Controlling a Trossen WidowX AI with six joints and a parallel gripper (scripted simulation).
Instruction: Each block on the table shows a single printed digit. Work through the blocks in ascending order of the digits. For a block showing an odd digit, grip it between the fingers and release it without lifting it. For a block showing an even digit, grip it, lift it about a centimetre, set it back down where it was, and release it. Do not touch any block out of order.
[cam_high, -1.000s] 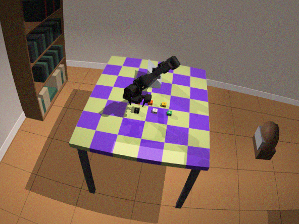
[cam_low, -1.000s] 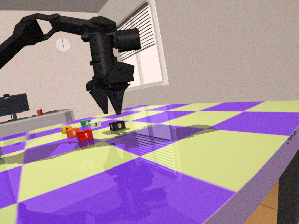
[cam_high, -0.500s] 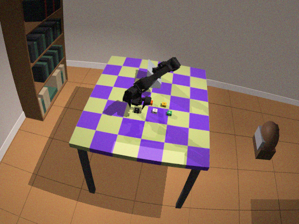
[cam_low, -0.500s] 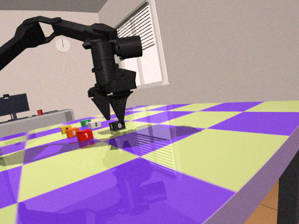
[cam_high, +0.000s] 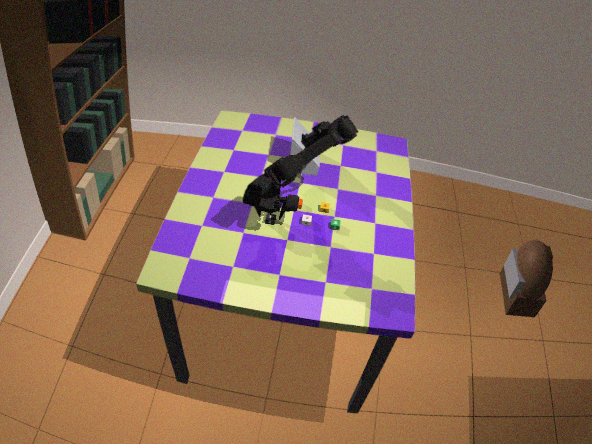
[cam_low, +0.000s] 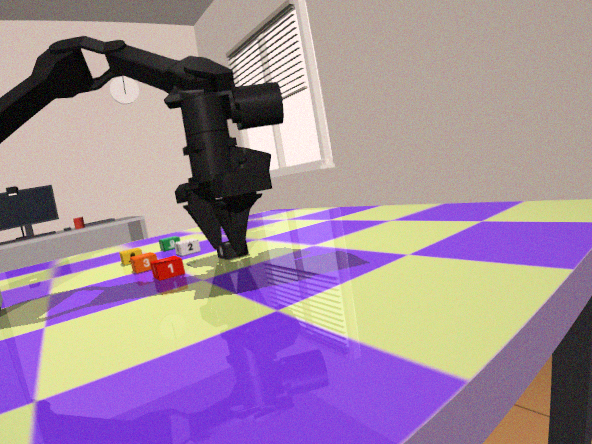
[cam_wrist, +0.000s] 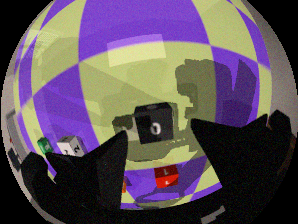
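My gripper tip is 90 mm past the red block marked 1 and 10 mm to the right of it. Round my gripper tip: black block marked 0: 10 mm ahead; orange block marked 3: 90 mm behind, 90 mm to the left; white block marked 2: 130 mm to the left.
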